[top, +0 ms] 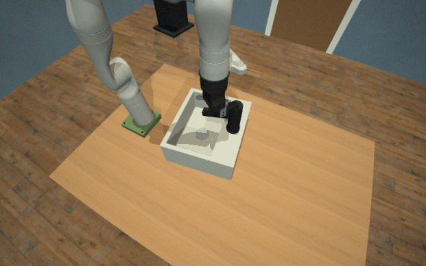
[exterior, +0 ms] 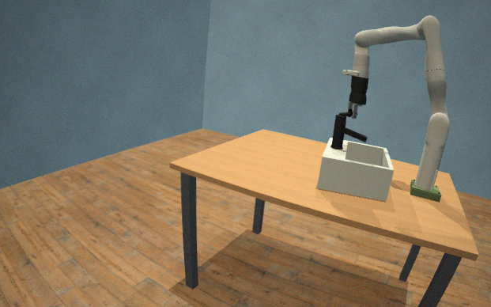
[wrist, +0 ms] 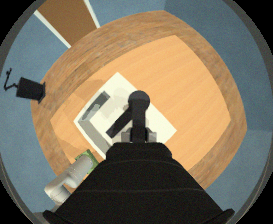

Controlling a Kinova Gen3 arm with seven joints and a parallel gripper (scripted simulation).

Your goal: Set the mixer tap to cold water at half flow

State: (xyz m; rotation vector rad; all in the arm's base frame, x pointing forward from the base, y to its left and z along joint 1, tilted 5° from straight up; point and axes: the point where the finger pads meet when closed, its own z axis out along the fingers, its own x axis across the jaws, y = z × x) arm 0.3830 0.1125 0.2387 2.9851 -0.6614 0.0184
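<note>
My gripper is now 20 mm to the right of the lever and 10 mm short of it. The rest, counted from my hand: black mixer tap 50 mm below, 40 mm to the left, 10 mm ahead; then white basin 240 mm below, 80 mm behind, 20 mm to the left.
</note>
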